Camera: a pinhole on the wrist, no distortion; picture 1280 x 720 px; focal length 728.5 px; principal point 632.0 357.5 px. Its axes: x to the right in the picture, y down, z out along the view. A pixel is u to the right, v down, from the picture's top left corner.
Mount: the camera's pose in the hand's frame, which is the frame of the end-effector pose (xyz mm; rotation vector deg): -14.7 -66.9 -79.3 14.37 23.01 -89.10
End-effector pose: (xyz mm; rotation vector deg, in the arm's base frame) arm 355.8 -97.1 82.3 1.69 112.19 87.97
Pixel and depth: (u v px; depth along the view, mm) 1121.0 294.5 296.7
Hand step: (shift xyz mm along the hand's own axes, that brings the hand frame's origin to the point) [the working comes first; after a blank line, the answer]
In the camera's frame: 199.2 -25.7 296.7

-19.1 -369.0 113.2
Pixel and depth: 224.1 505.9 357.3
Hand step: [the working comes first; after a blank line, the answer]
In the camera's frame: -200.1 72.8 357.3

96.2 -27.3 319.6
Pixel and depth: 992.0 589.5 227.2
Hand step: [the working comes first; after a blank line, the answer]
In the camera's frame: 112.3 72.4 227.2

74.7 -260.6 75.5
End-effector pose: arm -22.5 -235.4 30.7 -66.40 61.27 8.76
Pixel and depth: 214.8 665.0 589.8
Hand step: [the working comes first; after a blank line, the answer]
In the camera's frame: -337.8 249.0 589.8

296.8 6.7 569.9
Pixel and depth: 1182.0 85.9 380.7
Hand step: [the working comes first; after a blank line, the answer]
In the camera's frame: 287.4 -141.9 380.7

-129.9 -484.8 165.2
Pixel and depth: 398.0 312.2 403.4
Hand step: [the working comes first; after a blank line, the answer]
In the camera's frame: -129.6 -25.1 403.4

0.9 -111.3 342.5
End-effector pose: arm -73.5 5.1 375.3 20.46 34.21 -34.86
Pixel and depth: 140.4 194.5 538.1
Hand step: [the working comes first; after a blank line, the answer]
In the camera's frame: -363.1 -120.4 538.1

-74.8 47.2 568.2
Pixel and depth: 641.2 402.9 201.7
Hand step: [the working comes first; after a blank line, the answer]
In the camera's frame: 2.5 12.6 201.7

16.1 -150.5 102.1
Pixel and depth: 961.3 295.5 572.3
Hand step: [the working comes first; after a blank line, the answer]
In the camera's frame: 258.7 -48.7 572.3

-18.8 -534.9 342.3
